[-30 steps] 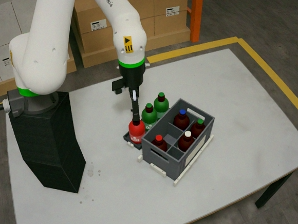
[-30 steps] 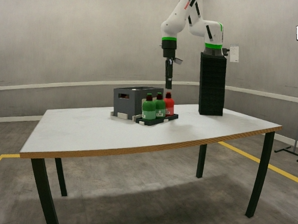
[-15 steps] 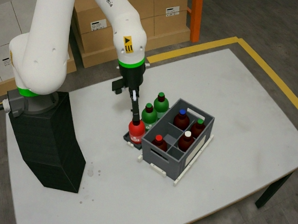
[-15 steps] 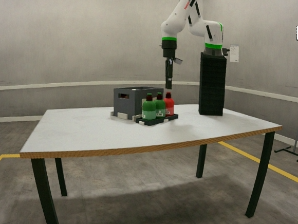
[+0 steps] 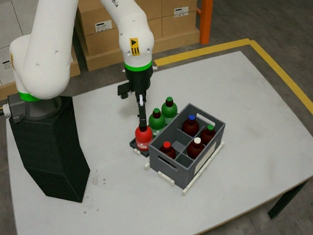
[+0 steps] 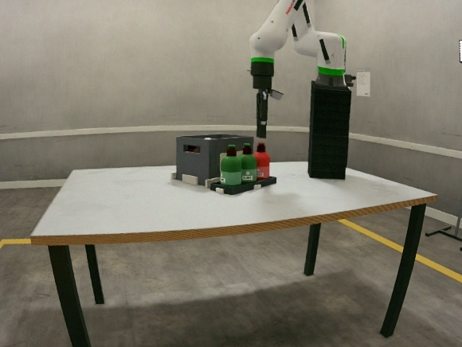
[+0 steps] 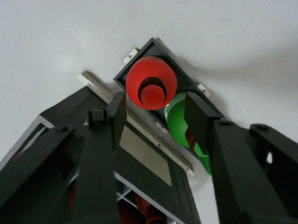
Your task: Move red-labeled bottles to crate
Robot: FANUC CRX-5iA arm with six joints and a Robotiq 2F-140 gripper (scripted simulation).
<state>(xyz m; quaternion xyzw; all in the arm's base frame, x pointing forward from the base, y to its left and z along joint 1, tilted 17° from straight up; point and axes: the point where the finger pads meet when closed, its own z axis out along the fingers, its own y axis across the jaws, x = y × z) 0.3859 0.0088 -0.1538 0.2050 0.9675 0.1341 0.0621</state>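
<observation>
The red-labeled bottle is 130 mm below my hand. From my hand the other things lie so: dark tray 80 mm ahead, 30 mm to the left, 200 mm below; then grey crate 130 mm ahead, 150 mm to the right, 130 mm below.
</observation>
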